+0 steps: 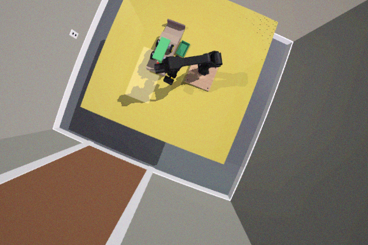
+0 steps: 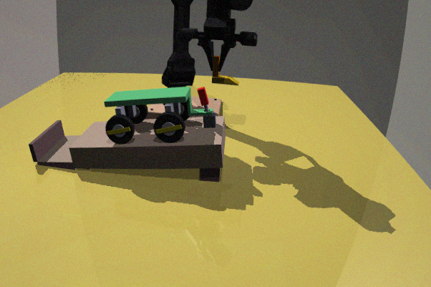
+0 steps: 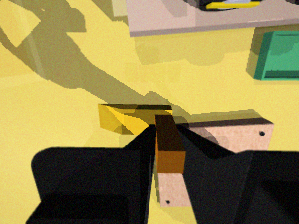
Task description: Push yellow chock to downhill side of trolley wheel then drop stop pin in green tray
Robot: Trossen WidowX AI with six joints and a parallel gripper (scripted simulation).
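Right now my gripper tip is 140 mm short of the red-headed stop pin, 10 mm to the right of it and 40 mm above it. From my gripper tip the other things lie so: green-decked trolley 170 mm ahead, 100 mm to the right, 60 mm below; support leg 150 mm ahead, 30 mm to the left, 150 mm below; yellow chock 20 mm to the left, 10 mm below.
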